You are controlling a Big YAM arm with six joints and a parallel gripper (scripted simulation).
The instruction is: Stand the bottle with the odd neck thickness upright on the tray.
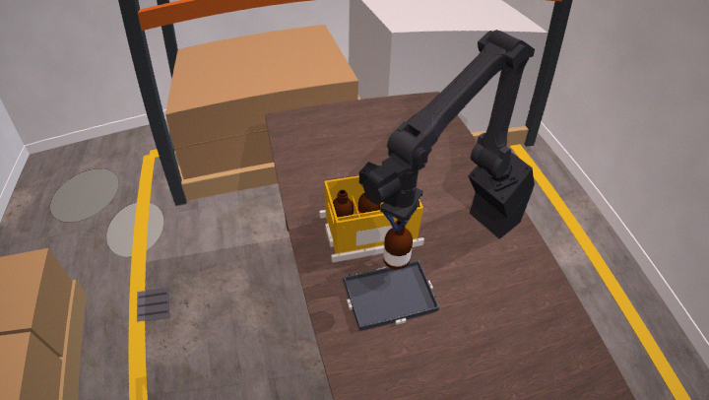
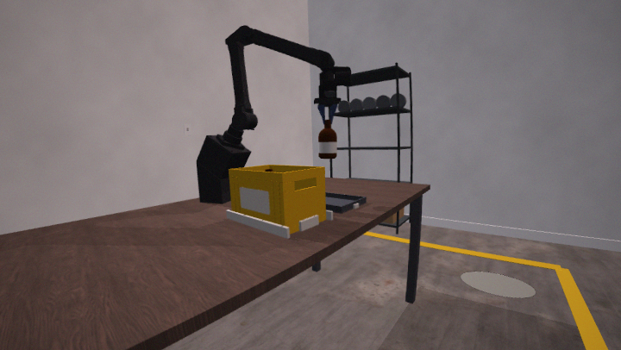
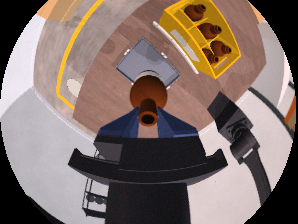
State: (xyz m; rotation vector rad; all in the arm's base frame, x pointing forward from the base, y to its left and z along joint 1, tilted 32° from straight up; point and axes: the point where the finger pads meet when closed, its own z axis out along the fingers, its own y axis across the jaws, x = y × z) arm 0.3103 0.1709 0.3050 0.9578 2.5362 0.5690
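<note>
Right now my hand is 70 mm above the glass bottle. From my hand the other things lie so: dark tray: 320 mm below, 10 mm behind; yellow crate: 270 mm to the right, 250 mm below, 20 mm ahead.
</note>
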